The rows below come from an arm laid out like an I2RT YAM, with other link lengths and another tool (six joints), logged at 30 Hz.
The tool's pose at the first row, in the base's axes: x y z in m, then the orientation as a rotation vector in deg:
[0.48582, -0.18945, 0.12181, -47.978, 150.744, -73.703]
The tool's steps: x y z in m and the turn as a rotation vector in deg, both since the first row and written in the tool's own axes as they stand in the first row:
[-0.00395, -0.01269, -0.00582, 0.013, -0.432, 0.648]
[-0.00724, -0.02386, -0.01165, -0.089, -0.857, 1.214]
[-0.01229, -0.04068, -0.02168, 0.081, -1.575, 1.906]
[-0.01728, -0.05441, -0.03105, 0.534, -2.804, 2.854]
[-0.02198, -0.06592, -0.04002, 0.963, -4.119, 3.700]
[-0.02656, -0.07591, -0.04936, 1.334, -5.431, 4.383]
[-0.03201, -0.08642, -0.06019, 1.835, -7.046, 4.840]
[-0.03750, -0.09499, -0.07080, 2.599, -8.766, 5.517]
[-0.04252, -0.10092, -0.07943, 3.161, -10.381, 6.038]
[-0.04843, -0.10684, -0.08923, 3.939, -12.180, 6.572]
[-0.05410, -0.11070, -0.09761, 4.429, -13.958, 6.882]
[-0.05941, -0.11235, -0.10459, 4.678, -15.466, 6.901]
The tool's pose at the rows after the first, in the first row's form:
[0.49283, -0.18960, 0.13451, -47.238, 150.453, -73.238]
[0.49862, -0.18932, 0.14617, -46.631, 150.256, -72.659]
[0.50703, -0.18799, 0.16452, -45.935, 149.607, -72.158]
[0.51425, -0.18562, 0.18012, -45.060, 148.340, -71.551]
[0.52039, -0.18259, 0.19384, -44.374, 147.020, -70.876]
[0.52566, -0.17861, 0.20666, -43.922, 145.742, -70.175]
[0.53141, -0.17339, 0.22070, -43.885, 144.113, -69.456]
[0.53643, -0.16735, 0.23313, -43.547, 142.199, -68.907]
[0.54053, -0.16164, 0.24237, -43.401, 140.527, -68.239]
[0.54501, -0.15465, 0.25222, -43.272, 138.541, -67.672]
[0.54884, -0.14776, 0.25965, -43.462, 136.800, -66.850]
[0.55185, -0.14094, 0.26456, -43.954, 135.446, -66.027]

